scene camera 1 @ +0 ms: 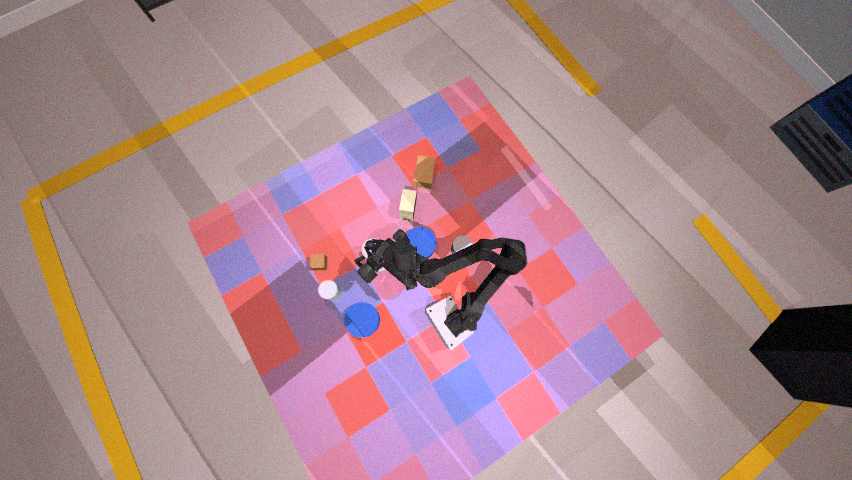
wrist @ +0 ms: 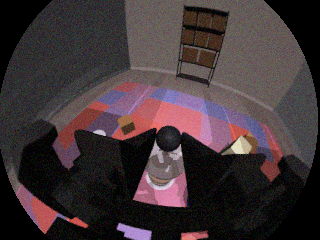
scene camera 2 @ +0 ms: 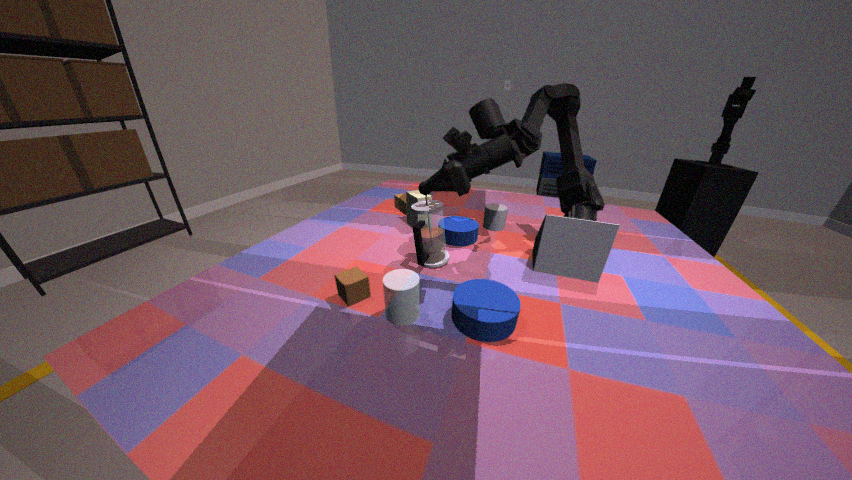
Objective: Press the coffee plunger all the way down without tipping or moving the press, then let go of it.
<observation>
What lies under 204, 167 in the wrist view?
My gripper.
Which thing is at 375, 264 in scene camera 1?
My gripper.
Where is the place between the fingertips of my gripper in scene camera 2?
422, 187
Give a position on a brown cube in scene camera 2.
353, 286
</observation>
